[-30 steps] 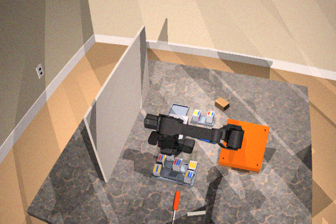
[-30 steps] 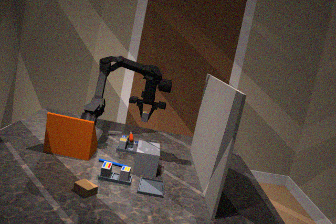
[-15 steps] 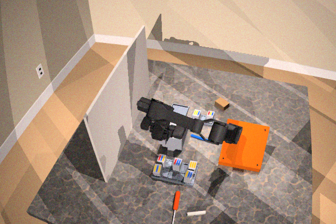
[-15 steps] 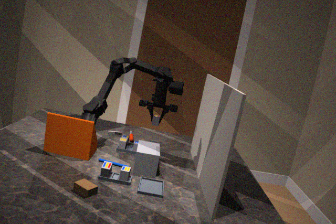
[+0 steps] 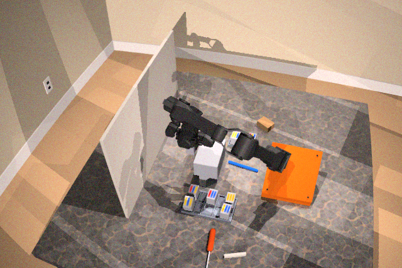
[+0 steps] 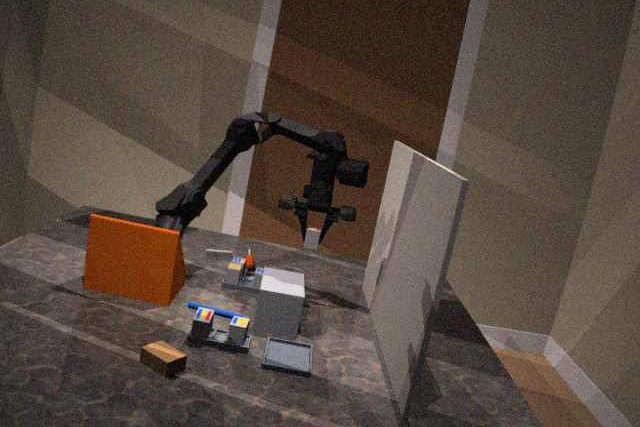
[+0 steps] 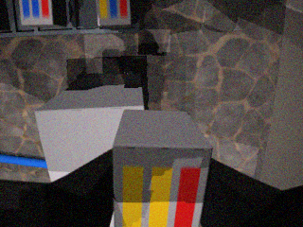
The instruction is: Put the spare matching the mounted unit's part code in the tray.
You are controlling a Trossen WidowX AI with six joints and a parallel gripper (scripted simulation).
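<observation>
My gripper tip is now 2 cm short of the shallow grey tray, 26 cm to the left of it and 18 cm above it. Round my gripper tip: grey spare 2 cm above; white mounted unit 4 cm behind, 8 cm to the right, 13 cm below; tall white panel 21 cm ahead, 5 cm to the right, 4 cm above.
</observation>
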